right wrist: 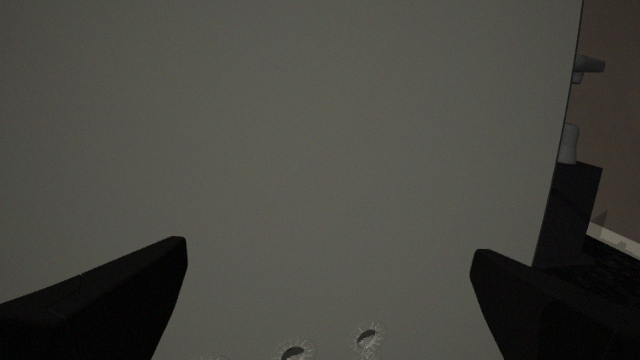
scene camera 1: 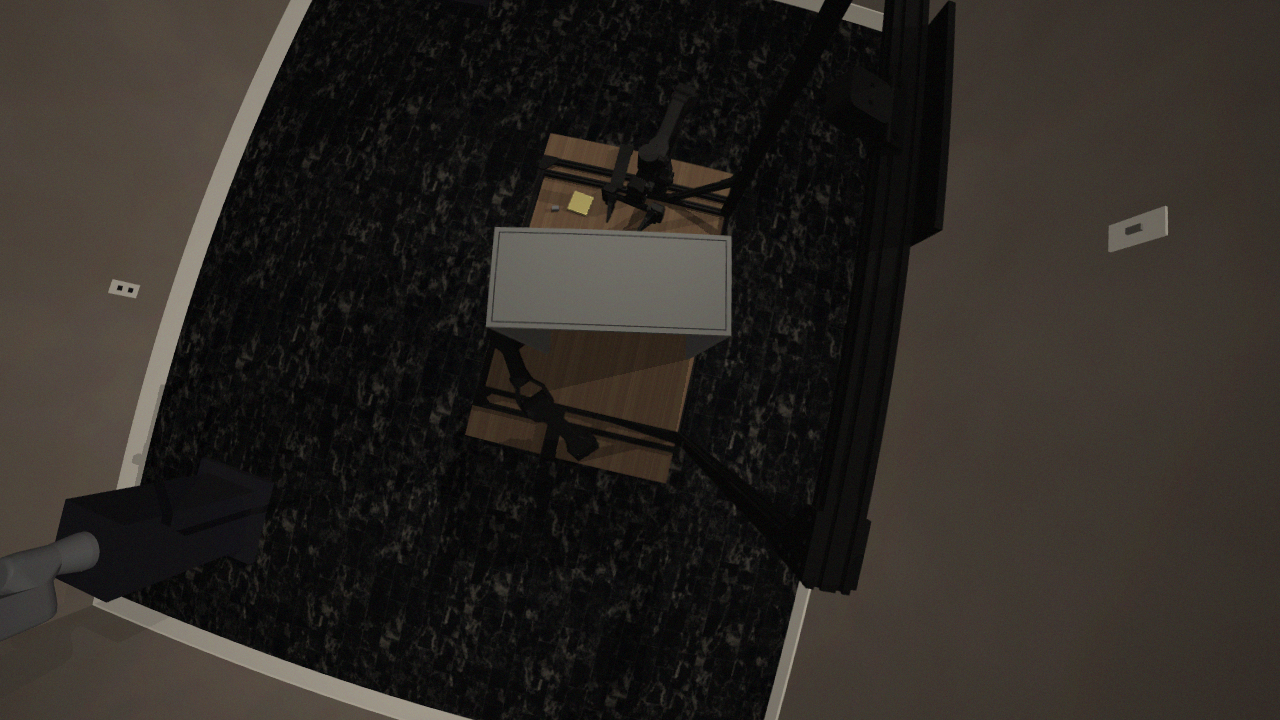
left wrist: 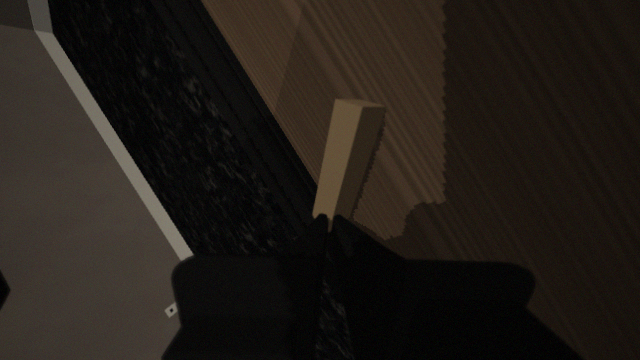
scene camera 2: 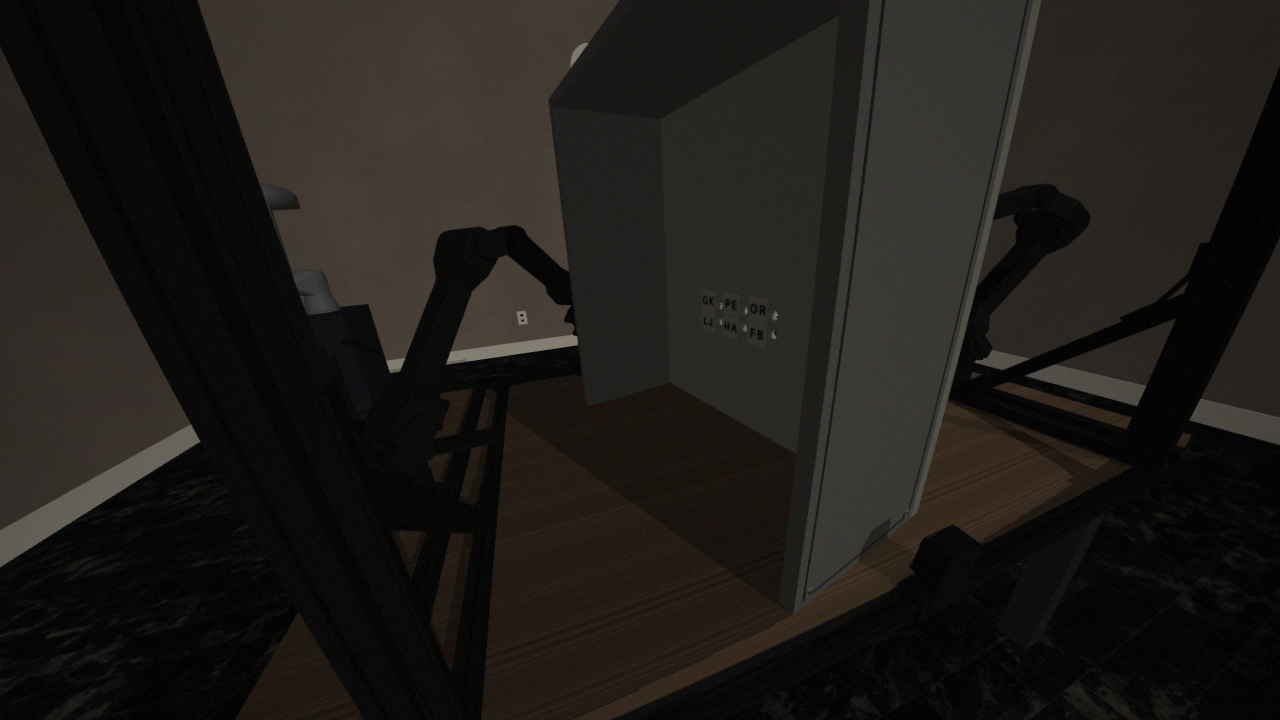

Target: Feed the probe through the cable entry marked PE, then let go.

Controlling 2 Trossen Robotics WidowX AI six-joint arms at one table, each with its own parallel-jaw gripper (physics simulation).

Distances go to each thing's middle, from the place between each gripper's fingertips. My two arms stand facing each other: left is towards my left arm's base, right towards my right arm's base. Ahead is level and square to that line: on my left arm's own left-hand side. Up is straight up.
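Labels:
Tan probe (left wrist: 354, 126): my left gripper 10 mm above it, 20 mm past it, 20 mm to the left of it.
My right hand: 34 cm above the tan probe, 29 cm to the right of it, 35 cm short of it.

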